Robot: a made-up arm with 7 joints.
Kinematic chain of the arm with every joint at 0, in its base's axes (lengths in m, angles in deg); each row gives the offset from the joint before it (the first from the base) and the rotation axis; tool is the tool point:
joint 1: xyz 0 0.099 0 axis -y
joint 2: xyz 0 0.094 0 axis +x
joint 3: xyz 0 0 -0.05 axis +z
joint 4: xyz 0 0 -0.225 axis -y
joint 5: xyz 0 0 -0.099 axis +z
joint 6: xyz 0 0 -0.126 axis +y
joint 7: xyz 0 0 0 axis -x
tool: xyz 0 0 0
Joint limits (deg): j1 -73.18..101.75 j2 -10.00..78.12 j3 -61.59..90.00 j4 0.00..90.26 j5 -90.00..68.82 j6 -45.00..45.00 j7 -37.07..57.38
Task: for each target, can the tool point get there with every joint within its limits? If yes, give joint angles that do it. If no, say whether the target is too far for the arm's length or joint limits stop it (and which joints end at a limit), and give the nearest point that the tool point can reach.
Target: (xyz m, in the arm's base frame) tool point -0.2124 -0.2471 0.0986
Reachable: no: joint limits stop it (at a limit: joint 1, joint 2, joint 3, joint 4) | nearest point -0.1944 -0.0495 -0.1706 | short by 0.334 m
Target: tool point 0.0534 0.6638 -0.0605
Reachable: yes | joints 17.70 66.09 75.24 34.52 -75.04 -0.55 23.34
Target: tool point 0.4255 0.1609 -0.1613
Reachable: yes | joints 52.27 9.60 -38.12 48.61 10.31 35.44 48.11
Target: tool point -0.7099 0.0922 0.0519
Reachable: no: too far | nearest point -0.4732 0.1180 -0.1430 | short by 0.308 m
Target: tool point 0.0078 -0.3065 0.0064
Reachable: no: joint limits stop it (at a limit: joint 1, joint 2, joint 3, joint 4) | nearest point 0.2087 -0.0495 0.1528 | short by 0.358 m
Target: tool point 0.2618 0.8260 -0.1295
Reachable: no: too far | nearest point 0.1878 0.6470 -0.0929 | short by 0.197 m
